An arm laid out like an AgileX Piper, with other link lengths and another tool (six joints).
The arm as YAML. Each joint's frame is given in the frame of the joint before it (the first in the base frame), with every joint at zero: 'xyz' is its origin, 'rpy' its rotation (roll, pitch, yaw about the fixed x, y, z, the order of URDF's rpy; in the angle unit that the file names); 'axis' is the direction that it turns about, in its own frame. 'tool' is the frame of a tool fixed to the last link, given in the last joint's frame.
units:
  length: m
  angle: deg
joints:
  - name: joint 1
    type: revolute
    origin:
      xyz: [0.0, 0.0, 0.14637]
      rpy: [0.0, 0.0, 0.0]
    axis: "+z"
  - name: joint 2
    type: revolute
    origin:
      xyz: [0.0, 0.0, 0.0]
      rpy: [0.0, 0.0, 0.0]
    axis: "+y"
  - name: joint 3
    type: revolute
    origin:
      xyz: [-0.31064, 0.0, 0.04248]
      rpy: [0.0, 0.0, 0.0]
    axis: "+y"
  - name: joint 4
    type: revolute
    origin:
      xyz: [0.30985, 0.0, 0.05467]
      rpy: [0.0, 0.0, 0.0]
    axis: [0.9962, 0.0, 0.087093]
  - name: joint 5
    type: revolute
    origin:
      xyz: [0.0, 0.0, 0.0]
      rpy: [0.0, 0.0, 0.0]
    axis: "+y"
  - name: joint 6
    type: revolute
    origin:
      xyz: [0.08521, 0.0, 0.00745]
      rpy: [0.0, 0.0, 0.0]
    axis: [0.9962, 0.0, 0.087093]
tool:
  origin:
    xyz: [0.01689, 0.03, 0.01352]
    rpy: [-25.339, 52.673, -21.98]
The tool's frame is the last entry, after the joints.
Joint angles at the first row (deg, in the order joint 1, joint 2, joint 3, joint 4, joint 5, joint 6):
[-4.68, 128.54, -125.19, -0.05, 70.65, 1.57]
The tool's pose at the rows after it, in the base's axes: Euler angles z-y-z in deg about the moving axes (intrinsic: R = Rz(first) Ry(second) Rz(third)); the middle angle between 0 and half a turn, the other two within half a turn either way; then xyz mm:
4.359 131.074 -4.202 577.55 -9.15 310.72
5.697 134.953 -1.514 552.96 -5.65 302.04
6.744 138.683 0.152 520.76 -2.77 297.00
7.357 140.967 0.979 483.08 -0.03 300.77
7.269 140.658 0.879 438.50 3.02 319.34
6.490 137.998 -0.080 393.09 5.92 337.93
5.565 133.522 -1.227 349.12 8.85 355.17
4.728 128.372 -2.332 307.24 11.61 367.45
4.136 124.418 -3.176 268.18 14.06 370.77
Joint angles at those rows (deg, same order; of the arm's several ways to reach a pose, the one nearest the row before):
[-3.93, 125.69, -121.03, 0.77, 70.65, 3.37]
[-3.93, 120.94, -112.03, 1.97, 70.53, 3.85]
[-3.93, 115.17, -102.39, 2.40, 70.53, 3.98]
[-3.93, 108.27, -93.02, 2.49, 70.41, 3.98]
[-3.93, 99.36, -84.20, 2.49, 70.18, 3.98]
[-3.93, 89.87, -75.79, 2.39, 68.53, 3.98]
[-3.93, 80.29, -68.30, 2.39, 66.07, 3.98]
[-3.94, 70.98, -61.50, 2.39, 63.35, 3.98]
[-3.94, 62.45, -55.14, 2.29, 61.52, 4.00]

